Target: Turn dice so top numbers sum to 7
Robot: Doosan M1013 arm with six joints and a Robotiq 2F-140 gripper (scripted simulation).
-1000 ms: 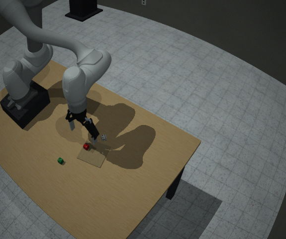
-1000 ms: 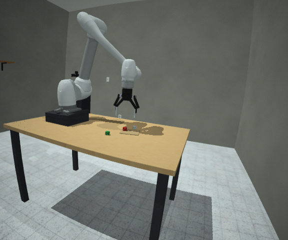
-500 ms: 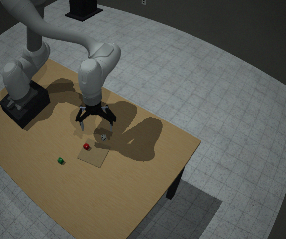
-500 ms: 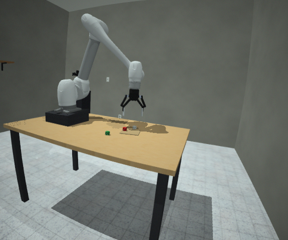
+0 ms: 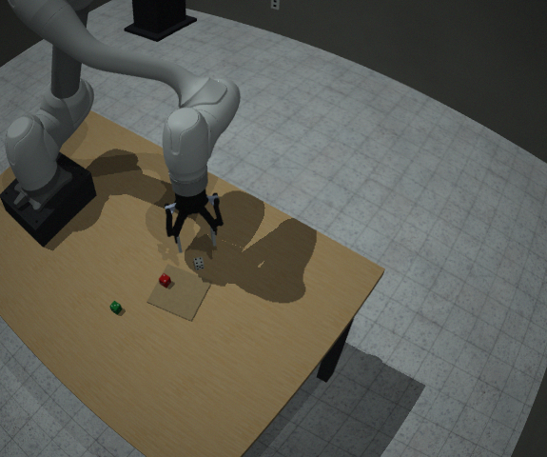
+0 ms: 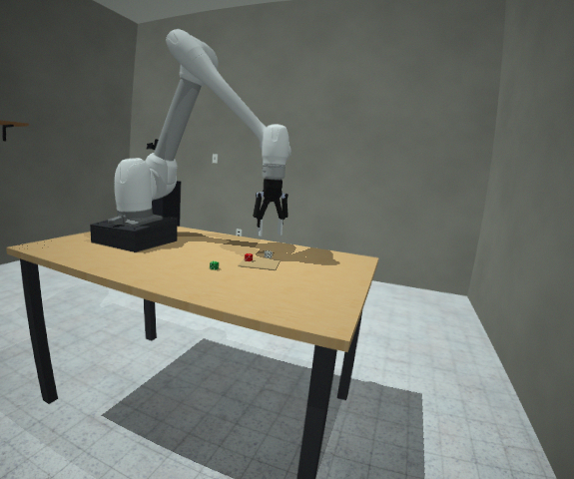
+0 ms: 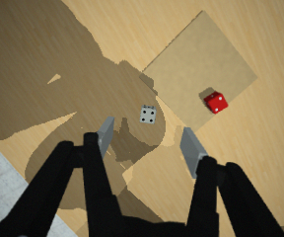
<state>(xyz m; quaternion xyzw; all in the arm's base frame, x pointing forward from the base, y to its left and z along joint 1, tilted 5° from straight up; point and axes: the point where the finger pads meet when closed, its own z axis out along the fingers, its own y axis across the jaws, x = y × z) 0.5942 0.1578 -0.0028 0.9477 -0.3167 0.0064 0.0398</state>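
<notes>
Now: the white die 11 cm below my hand. The rest, counted from my hand: red die 3 cm behind, 11 cm to the right, 10 cm below; tan mat 1 cm ahead, 10 cm to the right, 12 cm below; green die 8 cm behind, 27 cm to the right, 11 cm below.
</notes>
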